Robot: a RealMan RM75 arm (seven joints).
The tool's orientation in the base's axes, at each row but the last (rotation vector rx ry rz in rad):
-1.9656 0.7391 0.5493
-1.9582 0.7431 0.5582
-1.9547 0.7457 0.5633
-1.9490 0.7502 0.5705
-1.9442 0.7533 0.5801
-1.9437 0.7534 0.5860
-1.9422 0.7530 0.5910
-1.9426 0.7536 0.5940
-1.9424 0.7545 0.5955
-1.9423 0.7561 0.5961
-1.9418 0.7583 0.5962
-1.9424 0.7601 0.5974
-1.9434 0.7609 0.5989
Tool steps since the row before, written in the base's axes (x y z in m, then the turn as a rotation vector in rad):
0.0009 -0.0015 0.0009 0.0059 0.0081 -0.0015
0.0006 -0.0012 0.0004 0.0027 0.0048 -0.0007
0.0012 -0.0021 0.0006 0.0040 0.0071 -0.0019
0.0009 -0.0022 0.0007 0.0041 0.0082 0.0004
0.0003 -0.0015 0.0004 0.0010 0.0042 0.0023
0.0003 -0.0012 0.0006 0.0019 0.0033 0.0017
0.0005 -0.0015 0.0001 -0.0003 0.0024 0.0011
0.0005 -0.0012 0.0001 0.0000 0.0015 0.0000
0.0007 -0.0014 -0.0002 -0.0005 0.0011 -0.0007
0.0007 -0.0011 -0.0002 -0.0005 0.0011 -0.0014
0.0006 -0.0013 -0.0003 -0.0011 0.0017 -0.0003
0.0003 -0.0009 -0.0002 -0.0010 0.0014 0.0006
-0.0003 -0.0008 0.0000 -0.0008 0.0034 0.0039
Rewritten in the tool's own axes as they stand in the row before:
0.0005 -0.0006 -0.0018 0.0030 -0.0063 0.0074
0.0005 -0.0002 -0.0013 0.0011 -0.0033 0.0044
0.0010 -0.0004 -0.0022 0.0022 -0.0043 0.0068
0.0008 -0.0002 -0.0023 0.0004 -0.0062 0.0068
0.0003 0.0001 -0.0015 -0.0019 -0.0036 0.0026
0.0001 -0.0001 -0.0014 -0.0007 -0.0036 0.0020
0.0007 0.0001 -0.0014 -0.0016 -0.0013 0.0017
0.0006 0.0000 -0.0012 -0.0004 -0.0006 0.0013
0.0010 0.0001 -0.0012 -0.0002 0.0004 0.0013
0.0009 0.0000 -0.0010 0.0003 0.0008 0.0016
0.0010 0.0002 -0.0011 -0.0010 0.0003 0.0018
0.0006 0.0002 -0.0007 -0.0015 -0.0002 0.0011
0.0000 0.0005 -0.0007 -0.0041 -0.0030 0.0014

